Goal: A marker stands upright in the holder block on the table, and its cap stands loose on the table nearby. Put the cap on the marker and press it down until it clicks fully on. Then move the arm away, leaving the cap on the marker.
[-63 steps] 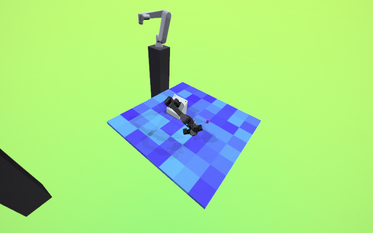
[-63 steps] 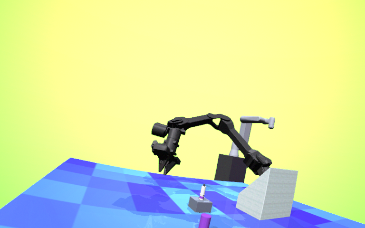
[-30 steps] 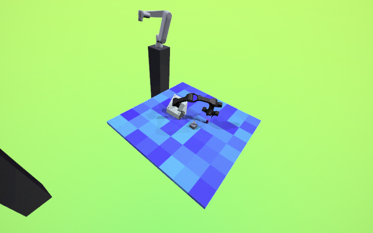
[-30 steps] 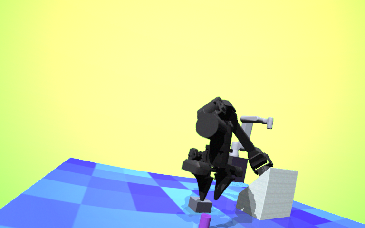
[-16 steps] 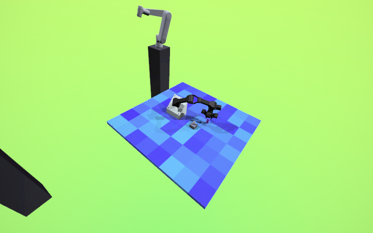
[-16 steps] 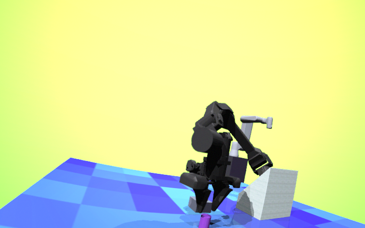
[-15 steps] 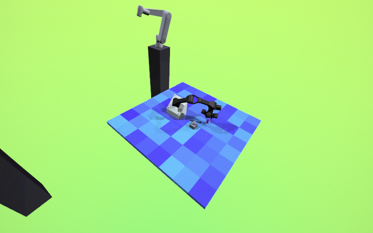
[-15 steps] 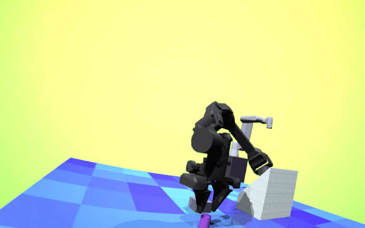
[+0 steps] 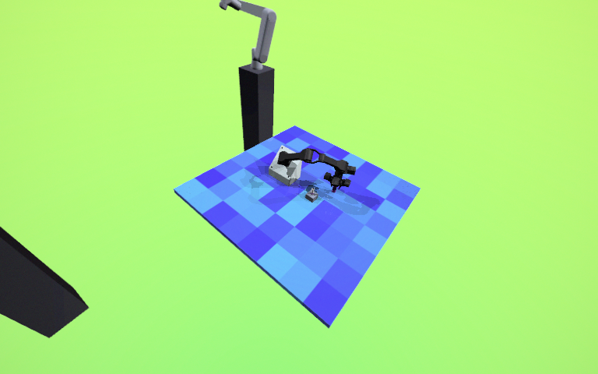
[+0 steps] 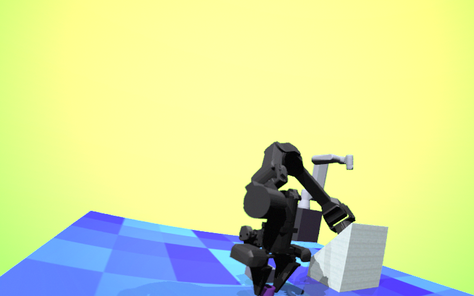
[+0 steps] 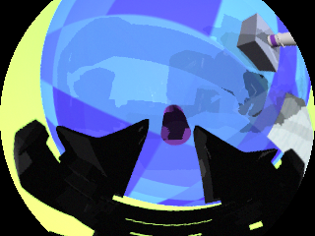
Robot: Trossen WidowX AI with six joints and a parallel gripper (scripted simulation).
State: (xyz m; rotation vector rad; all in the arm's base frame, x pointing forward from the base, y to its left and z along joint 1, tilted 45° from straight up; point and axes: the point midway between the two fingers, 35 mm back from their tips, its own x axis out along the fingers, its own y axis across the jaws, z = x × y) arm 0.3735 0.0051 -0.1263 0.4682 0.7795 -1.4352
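Now: gripper tip 1 cm above the purple cap. From my gripper tip the other things lie so: grey holder block (9 cm behind, 16 cm to the right, 2 cm below).
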